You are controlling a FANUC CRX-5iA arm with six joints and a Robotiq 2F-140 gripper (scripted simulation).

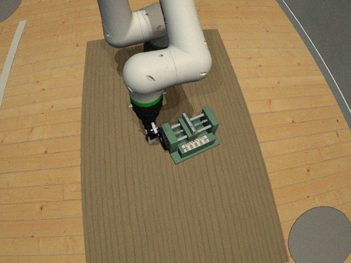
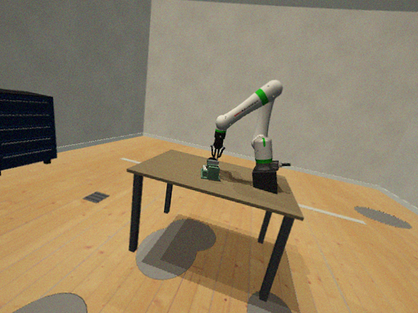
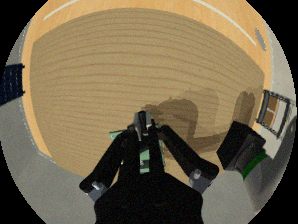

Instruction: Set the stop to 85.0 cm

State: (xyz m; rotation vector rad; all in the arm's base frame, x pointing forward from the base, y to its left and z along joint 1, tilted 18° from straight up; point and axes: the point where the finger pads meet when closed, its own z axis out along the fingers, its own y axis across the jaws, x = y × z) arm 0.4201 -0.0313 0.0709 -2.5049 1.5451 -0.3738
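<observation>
My hand is 14 cm to the right of the stop block, 3 cm past it and 1 cm below it.
</observation>
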